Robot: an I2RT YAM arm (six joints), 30 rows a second.
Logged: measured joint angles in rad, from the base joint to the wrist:
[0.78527, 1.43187, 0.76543, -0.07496, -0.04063, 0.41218]
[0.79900, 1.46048, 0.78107, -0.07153, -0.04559, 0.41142]
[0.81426, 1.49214, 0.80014, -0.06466, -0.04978, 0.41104]
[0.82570, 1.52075, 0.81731, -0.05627, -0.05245, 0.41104]
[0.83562, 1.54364, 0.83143, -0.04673, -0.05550, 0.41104]
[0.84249, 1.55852, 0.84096, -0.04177, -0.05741, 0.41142]
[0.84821, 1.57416, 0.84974, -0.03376, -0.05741, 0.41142]
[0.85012, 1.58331, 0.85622, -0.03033, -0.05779, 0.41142]
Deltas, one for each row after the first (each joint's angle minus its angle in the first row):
[0.01373, 0.02861, 0.01564, 0.00343, -0.00496, -0.00076]
[0.02899, 0.06027, 0.03471, 0.01030, -0.00915, -0.00114]
[0.04043, 0.08888, 0.05188, 0.01869, -0.01182, -0.00114]
[0.05035, 0.11177, 0.06600, 0.02823, -0.01487, -0.00114]
[0.05722, 0.12665, 0.07553, 0.03319, -0.01678, -0.00076]
[0.06294, 0.14229, 0.08431, 0.04120, -0.01678, -0.00076]
[0.06485, 0.15144, 0.09079, 0.04463, -0.01716, -0.00076]

